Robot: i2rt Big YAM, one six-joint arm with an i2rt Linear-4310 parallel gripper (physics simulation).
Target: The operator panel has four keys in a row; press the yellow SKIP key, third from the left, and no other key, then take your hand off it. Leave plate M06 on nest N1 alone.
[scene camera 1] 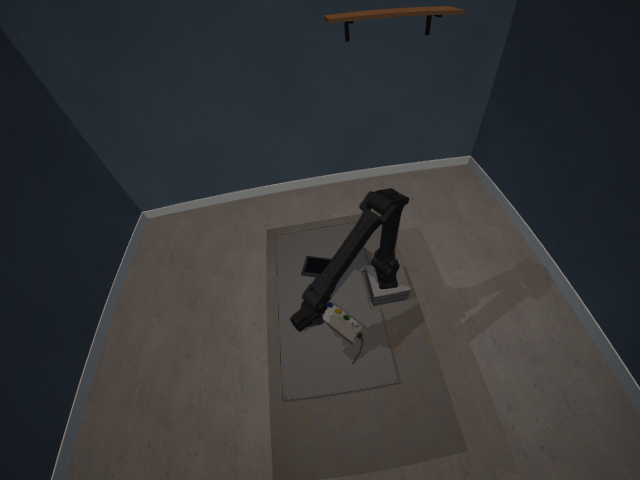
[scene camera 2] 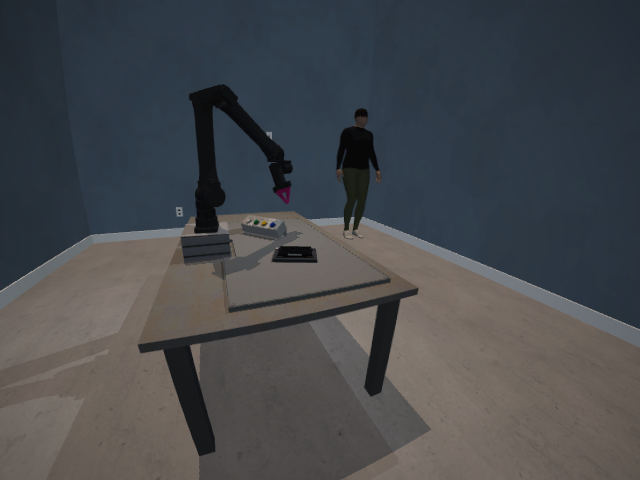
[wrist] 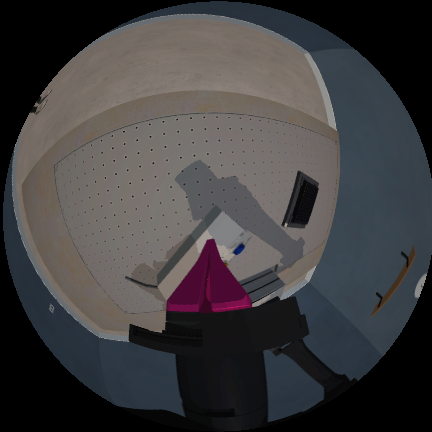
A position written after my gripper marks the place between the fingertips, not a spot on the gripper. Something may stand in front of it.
Observation:
My gripper (wrist: 211, 242) is shut and holds nothing. Also in view: a black keypad (wrist: 305, 200) and a white button box (wrist: 228, 234).

